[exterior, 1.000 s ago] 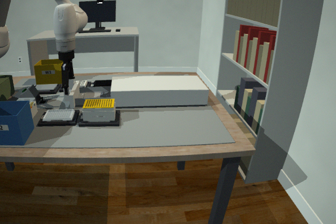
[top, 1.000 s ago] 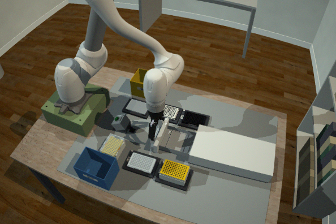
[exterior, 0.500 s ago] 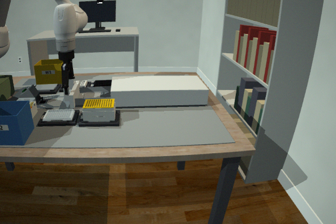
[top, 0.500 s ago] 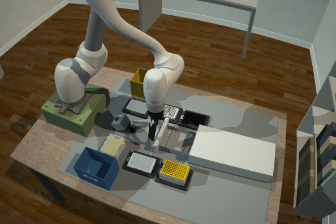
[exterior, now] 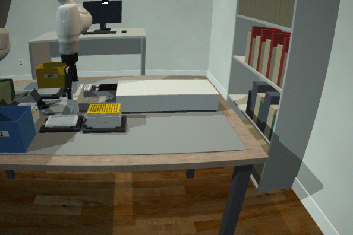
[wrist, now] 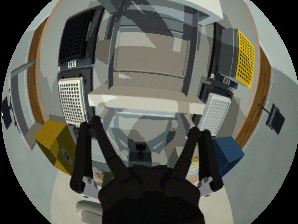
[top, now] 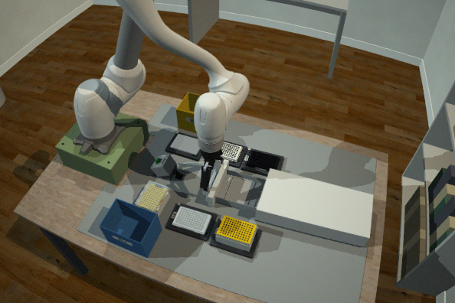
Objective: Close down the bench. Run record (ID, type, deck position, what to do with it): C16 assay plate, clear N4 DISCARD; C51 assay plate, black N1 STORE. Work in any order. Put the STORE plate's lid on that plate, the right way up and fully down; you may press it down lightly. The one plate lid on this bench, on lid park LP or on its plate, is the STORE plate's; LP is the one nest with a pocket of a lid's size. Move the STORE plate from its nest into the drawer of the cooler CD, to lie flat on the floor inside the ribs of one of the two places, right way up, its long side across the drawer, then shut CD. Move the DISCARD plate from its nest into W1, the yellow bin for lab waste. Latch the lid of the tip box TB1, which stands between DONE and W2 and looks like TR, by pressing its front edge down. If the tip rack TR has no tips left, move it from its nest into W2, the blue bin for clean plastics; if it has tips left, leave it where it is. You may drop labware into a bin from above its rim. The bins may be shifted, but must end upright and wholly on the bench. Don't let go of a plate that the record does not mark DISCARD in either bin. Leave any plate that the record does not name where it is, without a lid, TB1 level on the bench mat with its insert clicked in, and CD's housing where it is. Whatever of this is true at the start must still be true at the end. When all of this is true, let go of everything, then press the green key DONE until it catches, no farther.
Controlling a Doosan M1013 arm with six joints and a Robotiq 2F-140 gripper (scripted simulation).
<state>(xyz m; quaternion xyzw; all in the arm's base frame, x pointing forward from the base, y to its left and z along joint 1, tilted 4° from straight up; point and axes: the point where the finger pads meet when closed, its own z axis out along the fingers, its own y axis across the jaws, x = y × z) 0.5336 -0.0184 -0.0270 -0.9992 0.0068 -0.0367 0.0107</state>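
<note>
My gripper is now 180 mm past the grey plate lid, 170 mm to the right of it and 30 mm above it. Also, from my hand: black plate (170 mm ahead, 180 mm to the left, 30 mm below); then green key DONE (240 mm behind, 10 mm to the left, 20 mm above); then cooler drawer (160 mm ahead, 20 mm below).
</note>
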